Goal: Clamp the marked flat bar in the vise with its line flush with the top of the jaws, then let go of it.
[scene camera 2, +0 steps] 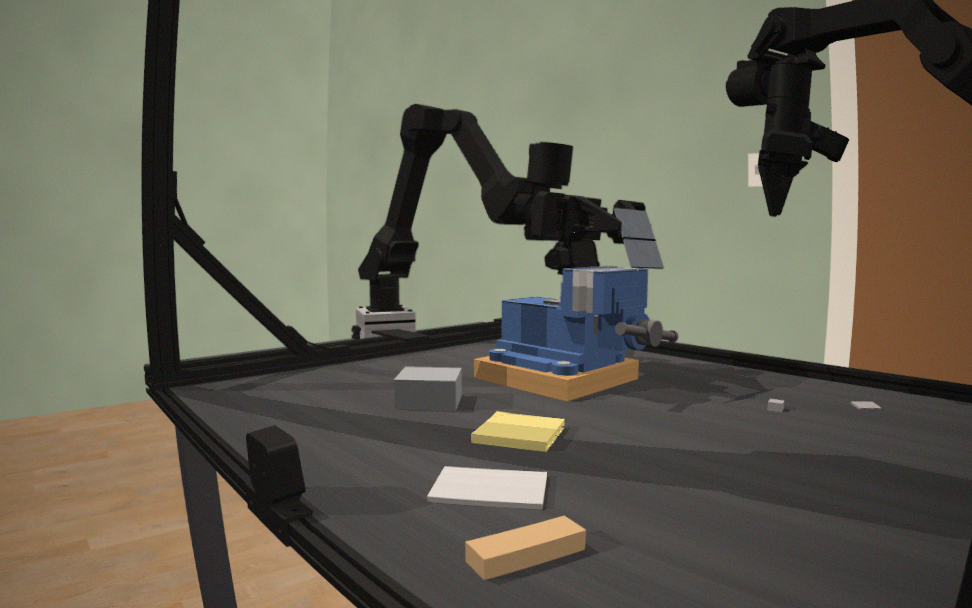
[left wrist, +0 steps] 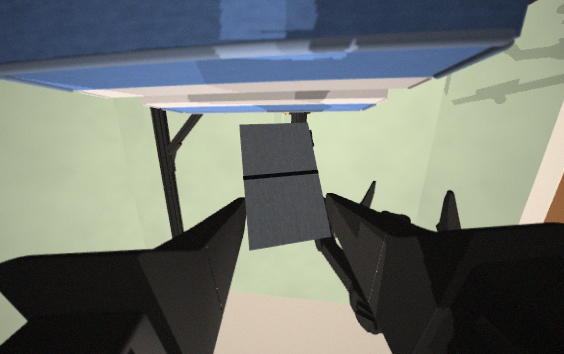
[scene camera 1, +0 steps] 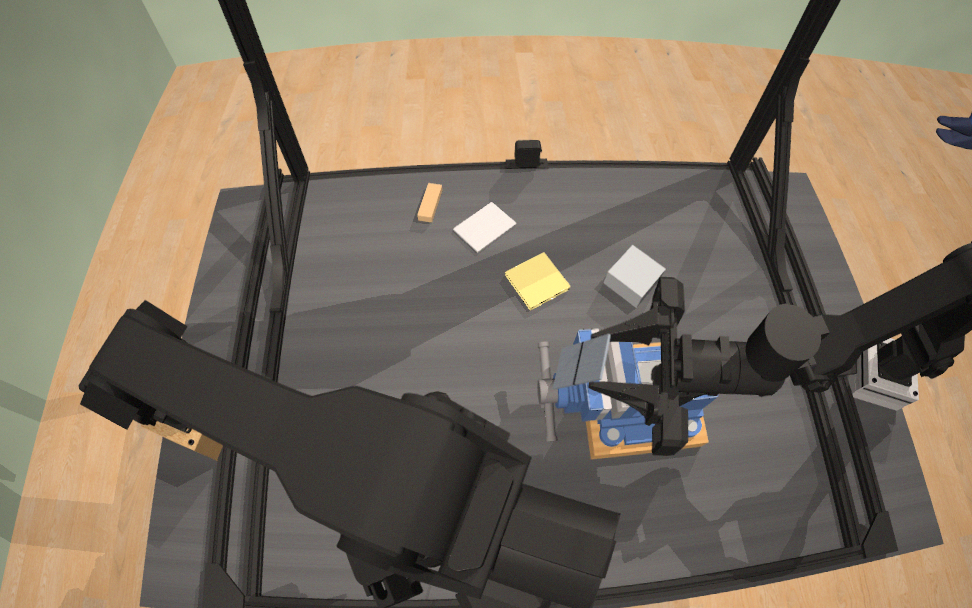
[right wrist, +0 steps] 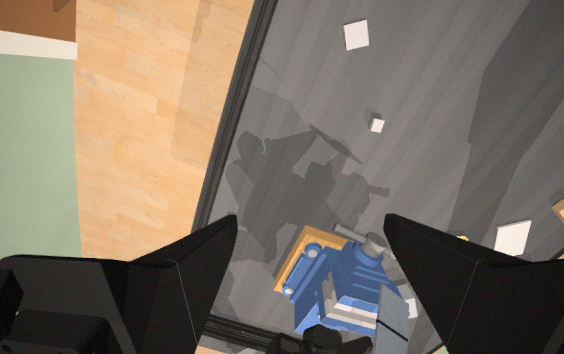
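Pixels of known places: left gripper, fingertip midpoint: (scene camera 2: 635, 227) (left wrist: 286, 201) (scene camera 1: 589, 360) (right wrist: 390, 349); right gripper, fingertip midpoint: (scene camera 2: 774, 215) (left wrist: 409, 186) (right wrist: 310, 222); left arm's base at its link origin: (scene camera 2: 384, 309) (scene camera 1: 893, 364); right arm's base at its link origin: (left wrist: 299, 112).
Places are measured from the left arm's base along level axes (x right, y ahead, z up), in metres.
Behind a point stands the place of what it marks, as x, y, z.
The grey flat bar (scene camera 1: 569, 369) @[-0.223, 0.532, 0.129] (scene camera 2: 641, 250) @[-0.214, 0.533, 0.128] (left wrist: 282, 150) @[-0.219, 0.531, 0.125] (right wrist: 392, 310) @[-0.222, 0.534, 0.125] has a black line across it. My left gripper (scene camera 1: 593, 359) @[-0.218, 0.515, 0.157] (scene camera 2: 622, 223) @[-0.218, 0.515, 0.157] (left wrist: 286, 201) @[-0.218, 0.515, 0.157] is shut on the bar's side edges. In scene camera 2 the bar is tilted, its lower end close above the top of the blue vise (scene camera 1: 634, 431) @[-0.223, 0.414, -0.017] (scene camera 2: 537, 322) @[-0.127, 0.418, 0.027] (left wrist: 150, 75), at the handle side. The vise's pale jaw plates (scene camera 2: 582, 290) @[-0.152, 0.495, 0.077] face each other; the gap between them is hard to make out. My right gripper (scene camera 2: 774, 212) @[-0.408, 0.576, 0.178] (right wrist: 310, 222) @[-0.408, 0.576, 0.178] is open and empty, high above the table.
The vise handle (scene camera 1: 549, 423) @[-0.259, 0.532, 0.025] (scene camera 2: 650, 332) @[-0.210, 0.562, 0.030] sticks out. A grey box (scene camera 1: 634, 267) @[0.041, 0.467, -0.021] (scene camera 2: 427, 390) @[0.048, 0.494, -0.033], yellow pad (scene camera 1: 537, 279) @[-0.017, 0.612, -0.047] (scene camera 2: 517, 430) @[-0.009, 0.624, -0.047], white slab (scene camera 1: 484, 227) @[0.056, 0.727, -0.052] (scene camera 2: 487, 487) @[0.064, 0.732, -0.052] and wooden block (scene camera 1: 430, 202) @[0.071, 0.832, -0.042] (scene camera 2: 525, 548) @[0.083, 0.849, -0.042] lie nearby. A small white cube (scene camera 2: 776, 405) @[-0.326, 0.672, -0.049] (right wrist: 377, 125) @[-0.332, 0.667, -0.046] is farther off.
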